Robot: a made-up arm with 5 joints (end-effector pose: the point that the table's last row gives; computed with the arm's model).
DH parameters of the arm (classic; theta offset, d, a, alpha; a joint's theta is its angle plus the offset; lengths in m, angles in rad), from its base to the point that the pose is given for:
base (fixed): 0 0 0.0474 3.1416
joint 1: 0 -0.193 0.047 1.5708
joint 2: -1.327 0 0.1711 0
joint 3: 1.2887 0 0.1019 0
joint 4: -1.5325 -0.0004 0 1.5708
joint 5: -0.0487 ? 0 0
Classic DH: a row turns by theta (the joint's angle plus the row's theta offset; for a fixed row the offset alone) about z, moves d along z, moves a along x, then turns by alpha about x.
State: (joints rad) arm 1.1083 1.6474 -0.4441 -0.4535 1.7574
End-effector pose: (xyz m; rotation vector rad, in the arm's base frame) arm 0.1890 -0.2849 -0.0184 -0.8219 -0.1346 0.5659
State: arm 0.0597 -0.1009 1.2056 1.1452 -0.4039
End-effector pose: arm 0.1090 -0.0041 0.2002 -0.1340 0.6731 -0.4923
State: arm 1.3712 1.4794 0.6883 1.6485 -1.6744
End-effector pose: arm 0.0646 -0.0872 0.1391 -0.4924 2.7697 -1.3519
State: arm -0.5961 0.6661 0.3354 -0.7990 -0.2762
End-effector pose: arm 0.3224 0.1861 0.1955 0.6097 -1.2290 0.2274
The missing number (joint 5, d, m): -0.0937
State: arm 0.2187 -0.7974 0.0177 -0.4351 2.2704
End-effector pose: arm 0.1053 -0.0133 0.5007 -2.7397 -1.0019 0.4420
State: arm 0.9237 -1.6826 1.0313 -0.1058 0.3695
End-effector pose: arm 0.0616 -0.0195 0.3447 -1.3682 -1.9075 -0.3003
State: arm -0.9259 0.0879 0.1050 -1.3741 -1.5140
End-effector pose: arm 0.1914 0.1907 0.4258 2.6204 -0.8873 -0.1709
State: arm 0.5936 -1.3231 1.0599 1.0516 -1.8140
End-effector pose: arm 0.0965 -0.0336 0.2376 0.5969 -0.8108 -2.2992
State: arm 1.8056 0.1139 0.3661 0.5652 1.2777
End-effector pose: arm -0.0102 -0.2392 0.2287 -0.5320 -0.0285 -0.5631
